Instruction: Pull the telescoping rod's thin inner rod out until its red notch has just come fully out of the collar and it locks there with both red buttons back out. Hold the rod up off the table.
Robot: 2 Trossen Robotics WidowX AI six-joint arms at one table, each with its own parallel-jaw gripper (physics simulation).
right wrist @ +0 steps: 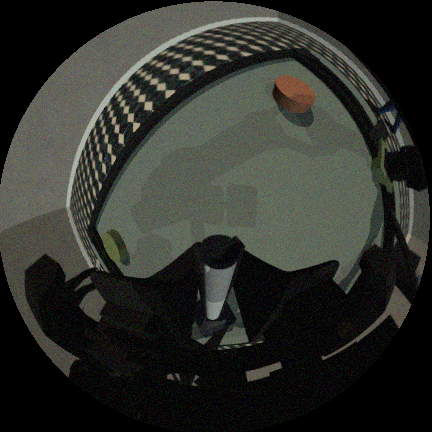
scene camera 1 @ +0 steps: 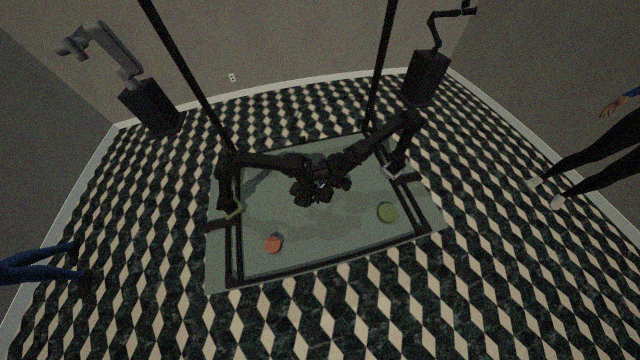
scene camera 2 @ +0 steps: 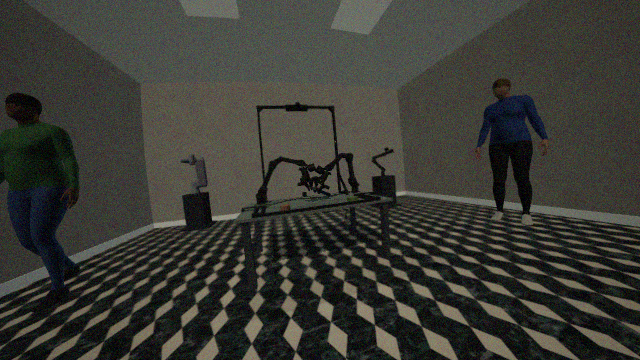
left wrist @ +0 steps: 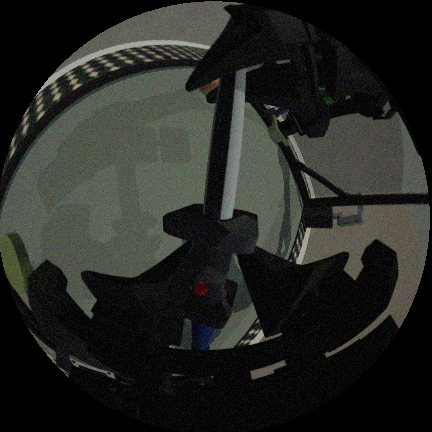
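Observation:
The telescoping rod (left wrist: 231, 150) (right wrist: 219, 285) is held up off the table. In the left wrist view its long grey and black part runs from a dark flanged collar (left wrist: 240, 232) up to my right gripper. One red button (left wrist: 200, 288) shows below the flange; the other is hidden. A short blue end (left wrist: 201, 335) shows below it. My left gripper (left wrist: 213, 244) is shut on the dark collar section. My right gripper (right wrist: 212, 246) (left wrist: 197, 93) is shut on the far, black-capped end of the grey part. No red notch shows. In scene camera 1 the arms hide the rod.
An orange disc (scene camera 1: 272, 245) (right wrist: 294, 94) and a green disc (scene camera 1: 387, 212) (right wrist: 114, 246) (left wrist: 14, 262) lie on the table (scene camera 1: 320, 260). Dark rails run along the table's edges. Frame posts (scene camera 1: 185, 70) (scene camera 1: 382, 60) rise behind the arms.

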